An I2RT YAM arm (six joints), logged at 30 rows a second.
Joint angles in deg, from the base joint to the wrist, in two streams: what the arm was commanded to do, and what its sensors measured. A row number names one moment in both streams.
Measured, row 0:
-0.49, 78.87, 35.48, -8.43, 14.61, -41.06
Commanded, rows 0 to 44:
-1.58, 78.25, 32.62, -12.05, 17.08, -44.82
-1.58, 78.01, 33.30, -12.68, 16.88, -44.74
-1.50, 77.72, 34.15, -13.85, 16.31, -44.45
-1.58, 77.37, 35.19, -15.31, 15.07, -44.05
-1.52, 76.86, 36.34, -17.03, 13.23, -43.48
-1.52, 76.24, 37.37, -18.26, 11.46, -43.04
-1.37, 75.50, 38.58, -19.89, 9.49, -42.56
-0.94, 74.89, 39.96, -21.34, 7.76, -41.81
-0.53, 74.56, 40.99, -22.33, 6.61, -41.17
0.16, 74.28, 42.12, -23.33, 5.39, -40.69
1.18, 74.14, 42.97, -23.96, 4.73, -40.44
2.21, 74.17, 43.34, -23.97, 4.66, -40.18
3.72, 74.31, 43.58, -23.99, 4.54, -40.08
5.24, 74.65, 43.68, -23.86, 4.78, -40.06
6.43, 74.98, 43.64, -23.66, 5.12, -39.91
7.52, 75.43, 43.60, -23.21, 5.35, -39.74
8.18, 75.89, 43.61, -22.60, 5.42, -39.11
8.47, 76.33, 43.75, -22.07, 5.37, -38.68
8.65, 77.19, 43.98, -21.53, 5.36, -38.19
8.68, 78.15, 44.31, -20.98, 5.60, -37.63
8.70, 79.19, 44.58, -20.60, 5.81, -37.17
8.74, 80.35, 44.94, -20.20, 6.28, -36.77
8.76, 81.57, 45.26, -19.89, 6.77, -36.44
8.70, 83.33, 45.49, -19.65, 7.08, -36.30
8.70, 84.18, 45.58, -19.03, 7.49, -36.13
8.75, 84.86, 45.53, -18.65, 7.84, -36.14
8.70, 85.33, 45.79, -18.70, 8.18, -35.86
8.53, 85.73, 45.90, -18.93, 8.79, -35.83
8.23, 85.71, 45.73, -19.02, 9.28, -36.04
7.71, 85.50, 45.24, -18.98, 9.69, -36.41
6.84, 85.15, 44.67, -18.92, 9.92, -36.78
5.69, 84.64, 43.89, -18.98, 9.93, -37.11
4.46, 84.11, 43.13, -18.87, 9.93, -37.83
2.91, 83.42, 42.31, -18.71, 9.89, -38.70
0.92, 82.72, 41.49, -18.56, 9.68, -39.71
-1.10, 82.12, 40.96, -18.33, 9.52, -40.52
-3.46, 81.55, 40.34, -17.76, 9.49, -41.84
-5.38, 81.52, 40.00, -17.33, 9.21, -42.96
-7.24, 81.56, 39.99, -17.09, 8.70, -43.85
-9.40, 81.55, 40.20, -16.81, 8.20, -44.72
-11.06, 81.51, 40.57, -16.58, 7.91, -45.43
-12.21, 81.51, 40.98, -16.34, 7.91, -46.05
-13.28, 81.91, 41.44, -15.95, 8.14, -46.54
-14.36, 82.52, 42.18, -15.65, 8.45, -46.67
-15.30, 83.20, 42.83, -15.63, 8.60, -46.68
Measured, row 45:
-13.50, 83.26, 42.28, -17.89, 7.51, -44.27
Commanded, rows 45 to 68:
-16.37, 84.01, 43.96, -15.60, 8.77, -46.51
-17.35, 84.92, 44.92, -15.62, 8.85, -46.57
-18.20, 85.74, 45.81, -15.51, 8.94, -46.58
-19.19, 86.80, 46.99, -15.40, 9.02, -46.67
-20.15, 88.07, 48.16, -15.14, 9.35, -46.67
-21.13, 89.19, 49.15, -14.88, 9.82, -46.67
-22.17, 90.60, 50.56, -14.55, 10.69, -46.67
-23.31, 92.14, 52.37, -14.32, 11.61, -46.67
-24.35, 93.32, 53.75, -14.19, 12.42, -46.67
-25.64, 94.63, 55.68, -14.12, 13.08, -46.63
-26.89, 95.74, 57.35, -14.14, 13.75, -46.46
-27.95, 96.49, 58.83, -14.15, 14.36, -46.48
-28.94, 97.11, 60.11, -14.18, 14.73, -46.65
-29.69, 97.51, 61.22, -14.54, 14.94, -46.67
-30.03, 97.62, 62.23, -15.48, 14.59, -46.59
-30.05, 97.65, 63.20, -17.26, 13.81, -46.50
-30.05, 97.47, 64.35, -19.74, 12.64, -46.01
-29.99, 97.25, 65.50, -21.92, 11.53, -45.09
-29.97, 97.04, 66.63, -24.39, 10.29, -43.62
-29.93, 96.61, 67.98, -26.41, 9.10, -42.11
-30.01, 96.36, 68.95, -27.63, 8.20, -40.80
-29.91, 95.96, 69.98, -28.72, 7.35, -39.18
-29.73, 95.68, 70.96, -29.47, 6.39, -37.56
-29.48, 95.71, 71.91, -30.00, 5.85, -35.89
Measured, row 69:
-30.02, 98.13, 64.73, -25.69, 9.13, -41.78
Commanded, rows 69 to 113:
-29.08, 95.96, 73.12, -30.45, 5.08, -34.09
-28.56, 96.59, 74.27, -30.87, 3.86, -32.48
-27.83, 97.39, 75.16, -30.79, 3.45, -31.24
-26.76, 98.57, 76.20, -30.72, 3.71, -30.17
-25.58, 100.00, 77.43, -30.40, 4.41, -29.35
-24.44, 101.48, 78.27, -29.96, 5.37, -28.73
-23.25, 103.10, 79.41, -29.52, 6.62, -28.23
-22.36, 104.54, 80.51, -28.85, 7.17, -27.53
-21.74, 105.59, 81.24, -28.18, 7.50, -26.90
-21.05, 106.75, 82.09, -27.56, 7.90, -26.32
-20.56, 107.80, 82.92, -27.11, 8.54, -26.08
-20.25, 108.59, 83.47, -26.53, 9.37, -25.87
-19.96, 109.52, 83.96, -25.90, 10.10, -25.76
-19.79, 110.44, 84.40, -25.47, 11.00, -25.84
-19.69, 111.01, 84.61, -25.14, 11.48, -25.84
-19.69, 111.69, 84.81, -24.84, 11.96, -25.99
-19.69, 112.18, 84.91, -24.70, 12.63, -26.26
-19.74, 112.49, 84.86, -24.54, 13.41, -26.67
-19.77, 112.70, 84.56, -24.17, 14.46, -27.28
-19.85, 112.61, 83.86, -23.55, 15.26, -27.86
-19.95, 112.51, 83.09, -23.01, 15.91, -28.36
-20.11, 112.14, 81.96, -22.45, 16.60, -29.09
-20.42, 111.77, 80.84, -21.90, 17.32, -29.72
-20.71, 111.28, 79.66, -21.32, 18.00, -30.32
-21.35, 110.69, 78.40, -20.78, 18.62, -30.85
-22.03, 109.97, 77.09, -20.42, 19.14, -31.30
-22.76, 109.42, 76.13, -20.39, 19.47, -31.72
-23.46, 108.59, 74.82, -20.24, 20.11, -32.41
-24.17, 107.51, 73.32, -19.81, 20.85, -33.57
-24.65, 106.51, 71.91, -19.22, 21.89, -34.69
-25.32, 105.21, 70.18, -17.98, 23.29, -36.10
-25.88, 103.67, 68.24, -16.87, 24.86, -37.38
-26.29, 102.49, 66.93, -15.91, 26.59, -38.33
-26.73, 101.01, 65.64, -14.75, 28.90, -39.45
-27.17, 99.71, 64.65, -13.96, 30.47, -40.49
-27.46, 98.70, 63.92, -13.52, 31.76, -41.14
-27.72, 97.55, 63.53, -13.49, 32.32, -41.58
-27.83, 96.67, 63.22, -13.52, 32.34, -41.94
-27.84, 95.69, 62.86, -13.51, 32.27, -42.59
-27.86, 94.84, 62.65, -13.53, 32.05, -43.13
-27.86, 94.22, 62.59, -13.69, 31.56, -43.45
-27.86, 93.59, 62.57, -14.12, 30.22, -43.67
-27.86, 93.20, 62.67, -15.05, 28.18, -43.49
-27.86, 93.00, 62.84, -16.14, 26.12, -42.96
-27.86, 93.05, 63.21, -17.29, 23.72, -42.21
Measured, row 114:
-28.14, 94.54, 64.45, -16.45, 27.62, -41.58
